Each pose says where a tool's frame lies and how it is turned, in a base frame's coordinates. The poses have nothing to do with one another.
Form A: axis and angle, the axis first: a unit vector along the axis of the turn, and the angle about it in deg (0 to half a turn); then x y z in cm.
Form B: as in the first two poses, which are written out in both.
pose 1, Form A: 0.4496, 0.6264, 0.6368, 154.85, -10.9, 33.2, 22.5
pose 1, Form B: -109, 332, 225, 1.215, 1.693, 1.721
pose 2, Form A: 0.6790, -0.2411, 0.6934, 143.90, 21.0, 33.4, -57.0
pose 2, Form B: 210, 334, -570, 1.705, -0.606, 1.742
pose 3, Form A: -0.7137, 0.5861, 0.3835, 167.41, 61.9, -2.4, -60.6
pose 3, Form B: 619, -24, -606, -2.085, 1.713, 1.121
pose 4, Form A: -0.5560, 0.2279, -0.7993, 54.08, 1.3, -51.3, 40.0
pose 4, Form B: 13, -513, 400, -0.525, 0.215, -0.754
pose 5, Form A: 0.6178, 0.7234, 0.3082, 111.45, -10.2, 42.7, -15.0
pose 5, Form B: -102, 427, -150, 1.202, 1.407, 0.600
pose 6, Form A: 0.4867, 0.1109, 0.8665, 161.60, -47.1, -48.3, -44.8
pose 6, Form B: -471, -483, -448, 1.373, 0.313, 2.444
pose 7, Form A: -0.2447, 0.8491, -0.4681, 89.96, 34.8, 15.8, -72.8
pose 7, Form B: 348, 158, -728, -0.384, 1.333, -0.735
